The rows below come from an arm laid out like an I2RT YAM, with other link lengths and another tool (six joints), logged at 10 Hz.
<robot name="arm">
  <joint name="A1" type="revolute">
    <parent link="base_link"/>
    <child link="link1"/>
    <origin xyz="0 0 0.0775" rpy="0 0 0"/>
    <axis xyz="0 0 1"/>
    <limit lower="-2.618" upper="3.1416"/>
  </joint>
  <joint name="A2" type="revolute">
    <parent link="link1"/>
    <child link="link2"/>
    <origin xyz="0.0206 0.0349 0.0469" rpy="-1.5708 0 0"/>
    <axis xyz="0 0 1"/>
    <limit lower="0" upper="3.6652"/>
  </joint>
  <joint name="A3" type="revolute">
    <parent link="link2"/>
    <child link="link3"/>
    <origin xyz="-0.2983 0 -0.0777" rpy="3.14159 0 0"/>
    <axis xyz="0 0 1"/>
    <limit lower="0" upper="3.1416"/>
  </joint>
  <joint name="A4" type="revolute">
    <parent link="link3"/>
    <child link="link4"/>
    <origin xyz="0.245 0.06 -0.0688" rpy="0 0 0"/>
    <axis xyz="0 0 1"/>
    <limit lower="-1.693" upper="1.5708"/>
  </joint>
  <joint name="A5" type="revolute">
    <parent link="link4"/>
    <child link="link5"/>
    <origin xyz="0.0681 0.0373 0.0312" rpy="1.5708 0 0"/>
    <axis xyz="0 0 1"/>
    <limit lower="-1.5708" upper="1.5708"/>
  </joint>
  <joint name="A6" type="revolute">
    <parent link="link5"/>
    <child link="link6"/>
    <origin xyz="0.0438 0 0.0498" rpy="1.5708 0 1.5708"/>
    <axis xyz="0 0 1"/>
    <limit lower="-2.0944" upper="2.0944"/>
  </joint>
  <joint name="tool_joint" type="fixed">
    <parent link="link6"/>
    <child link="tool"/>
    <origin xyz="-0.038 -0.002 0.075" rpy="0.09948 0 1.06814"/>
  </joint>
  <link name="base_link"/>
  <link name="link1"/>
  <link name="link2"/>
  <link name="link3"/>
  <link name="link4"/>
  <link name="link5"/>
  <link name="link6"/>
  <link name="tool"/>
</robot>
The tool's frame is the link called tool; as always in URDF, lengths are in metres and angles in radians.
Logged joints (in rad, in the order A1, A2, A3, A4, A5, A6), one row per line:
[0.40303 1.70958 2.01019 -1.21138 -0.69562 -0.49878]
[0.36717 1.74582 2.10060 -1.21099 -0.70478 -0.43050]
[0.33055 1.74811 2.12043 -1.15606 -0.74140 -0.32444]
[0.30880 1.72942 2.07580 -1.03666 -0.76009 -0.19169]
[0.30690 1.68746 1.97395 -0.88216 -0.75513 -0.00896]
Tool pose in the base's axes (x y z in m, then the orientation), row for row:
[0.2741 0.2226 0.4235 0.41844 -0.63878 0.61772 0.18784]
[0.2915 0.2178 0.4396 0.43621 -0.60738 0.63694 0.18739]
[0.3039 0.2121 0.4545 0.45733 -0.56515 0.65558 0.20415]
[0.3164 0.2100 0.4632 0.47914 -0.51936 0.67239 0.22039]
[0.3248 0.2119 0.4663 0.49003 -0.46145 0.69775 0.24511]
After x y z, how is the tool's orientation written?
As a quaternion, w x y z.
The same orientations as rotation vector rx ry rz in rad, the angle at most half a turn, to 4 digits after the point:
[-1.6022 1.5494 0.4712]
[-1.5112 1.5847 0.4662]
[-1.3928 1.6156 0.5031]
[-1.2676 1.6411 0.5379]
[-1.1208 1.6948 0.5954]

